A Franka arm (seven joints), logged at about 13 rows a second.
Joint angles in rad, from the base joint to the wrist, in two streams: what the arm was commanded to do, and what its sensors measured. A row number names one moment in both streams.
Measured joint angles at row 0: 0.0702 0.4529 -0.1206 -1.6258 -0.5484 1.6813 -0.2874
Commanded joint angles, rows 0 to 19: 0.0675 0.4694 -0.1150 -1.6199 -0.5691 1.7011 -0.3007; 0.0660 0.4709 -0.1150 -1.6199 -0.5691 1.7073 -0.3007; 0.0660 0.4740 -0.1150 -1.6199 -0.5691 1.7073 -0.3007; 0.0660 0.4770 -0.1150 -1.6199 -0.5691 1.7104 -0.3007; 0.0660 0.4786 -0.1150 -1.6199 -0.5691 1.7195 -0.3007; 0.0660 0.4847 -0.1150 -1.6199 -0.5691 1.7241 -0.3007; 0.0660 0.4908 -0.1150 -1.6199 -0.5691 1.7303 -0.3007; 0.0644 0.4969 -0.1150 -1.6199 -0.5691 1.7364 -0.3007; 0.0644 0.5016 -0.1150 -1.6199 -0.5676 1.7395 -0.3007; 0.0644 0.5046 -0.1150 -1.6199 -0.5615 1.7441 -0.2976; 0.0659 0.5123 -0.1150 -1.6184 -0.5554 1.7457 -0.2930; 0.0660 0.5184 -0.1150 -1.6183 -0.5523 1.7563 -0.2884; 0.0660 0.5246 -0.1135 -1.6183 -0.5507 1.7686 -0.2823; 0.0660 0.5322 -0.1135 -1.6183 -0.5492 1.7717 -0.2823; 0.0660 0.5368 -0.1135 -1.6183 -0.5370 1.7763 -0.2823; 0.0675 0.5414 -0.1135 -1.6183 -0.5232 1.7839 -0.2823; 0.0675 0.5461 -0.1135 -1.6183 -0.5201 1.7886 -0.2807; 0.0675 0.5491 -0.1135 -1.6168 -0.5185 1.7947 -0.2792; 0.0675 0.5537 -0.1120 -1.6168 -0.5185 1.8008 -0.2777; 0.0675 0.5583 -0.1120 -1.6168 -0.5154 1.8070 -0.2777
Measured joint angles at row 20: 0.0833 0.4880 -0.1171 -1.6253 -0.5460 1.7193 -0.2878
